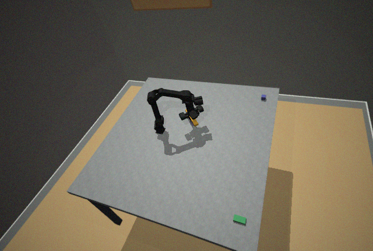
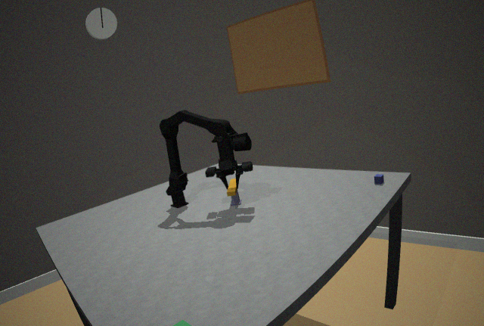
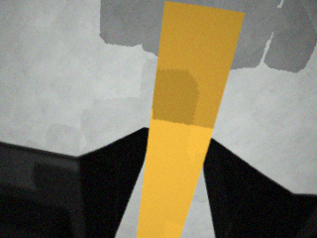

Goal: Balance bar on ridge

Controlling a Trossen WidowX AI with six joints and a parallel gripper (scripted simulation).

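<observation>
Right now my gripper tip is 20 mm to the right of the orange bar and 20 mm past it. Also, from my gripper tip: blue cube 480 mm ahead, 390 mm to the left, 50 mm below; flat green block 610 mm to the right, 480 mm ahead, 60 mm below.
</observation>
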